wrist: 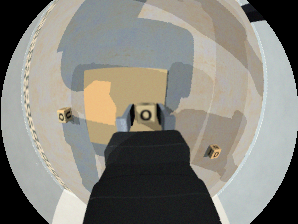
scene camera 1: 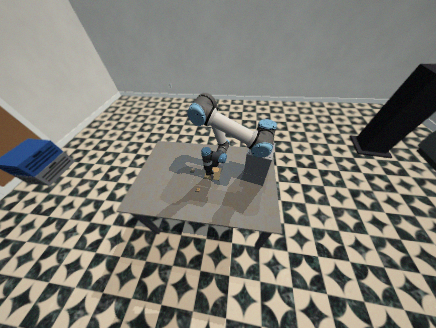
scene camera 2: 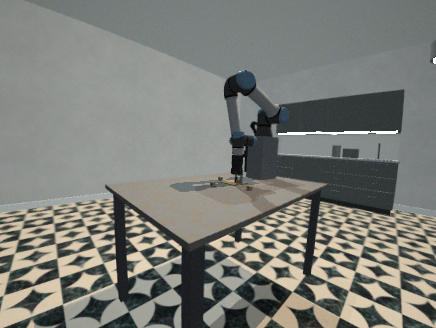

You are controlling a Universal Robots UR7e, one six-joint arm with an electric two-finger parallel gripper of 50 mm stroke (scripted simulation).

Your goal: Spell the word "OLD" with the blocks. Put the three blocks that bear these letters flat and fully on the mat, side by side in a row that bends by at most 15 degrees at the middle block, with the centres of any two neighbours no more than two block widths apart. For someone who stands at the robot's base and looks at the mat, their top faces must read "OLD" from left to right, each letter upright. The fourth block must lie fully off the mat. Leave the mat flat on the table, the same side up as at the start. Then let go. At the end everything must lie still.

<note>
The pictures show: the gripper and a mat.
</note>
